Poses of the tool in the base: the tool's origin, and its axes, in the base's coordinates. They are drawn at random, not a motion.
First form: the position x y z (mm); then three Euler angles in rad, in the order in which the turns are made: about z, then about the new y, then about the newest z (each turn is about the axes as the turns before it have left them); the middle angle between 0 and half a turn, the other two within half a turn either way.
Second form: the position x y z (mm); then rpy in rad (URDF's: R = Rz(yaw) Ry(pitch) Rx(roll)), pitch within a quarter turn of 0, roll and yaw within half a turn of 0. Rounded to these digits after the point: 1 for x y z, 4 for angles.
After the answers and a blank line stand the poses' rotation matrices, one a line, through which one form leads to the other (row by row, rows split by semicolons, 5 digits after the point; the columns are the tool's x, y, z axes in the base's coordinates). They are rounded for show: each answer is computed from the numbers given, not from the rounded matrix.
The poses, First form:
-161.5 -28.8 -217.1 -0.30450 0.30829 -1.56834
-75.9 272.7 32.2 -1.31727 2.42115 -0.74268
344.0 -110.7 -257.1 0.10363 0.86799 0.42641
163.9 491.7 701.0 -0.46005 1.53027 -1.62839
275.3 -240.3 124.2 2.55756 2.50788 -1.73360
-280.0 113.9 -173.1 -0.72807 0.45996 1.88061
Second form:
-161.5 -28.8 -217.1 -0.3083 0.0007 -1.8730
-75.9 272.7 32.2 -2.6058 0.5075 2.7091
344.0 -110.7 -257.1 0.4542 0.7680 0.7163
163.9 491.7 701.0 -1.5302 -0.0575 -2.0332
275.3 -240.3 124.2 -2.5142 -0.0961 1.1184
-280.0 113.9 -173.1 0.4408 -0.1358 1.1221

-0.29758 0.90975 0.28947; -0.95470 -0.28334 -0.09097; -0.00075 -0.30343 0.95285
-0.79350 0.58564 0.16547; 0.36629 0.67674 -0.63863; -0.48599 -0.44614 -0.75151
0.54254 -0.36009 0.75894; 0.47226 0.87792 0.07893; -0.69471 0.31559 0.64636
-0.44535 0.01069 0.89529; -0.89351 -0.06954 -0.44363; 0.05751 -0.99752 0.04052
0.43514 0.75275 -0.49399; 0.89523 -0.30324 0.32650; 0.09598 -0.58431 -0.80583
0.42982 -0.83991 0.33136; 0.89271 0.34030 -0.29539; 0.13534 0.42278 0.89607

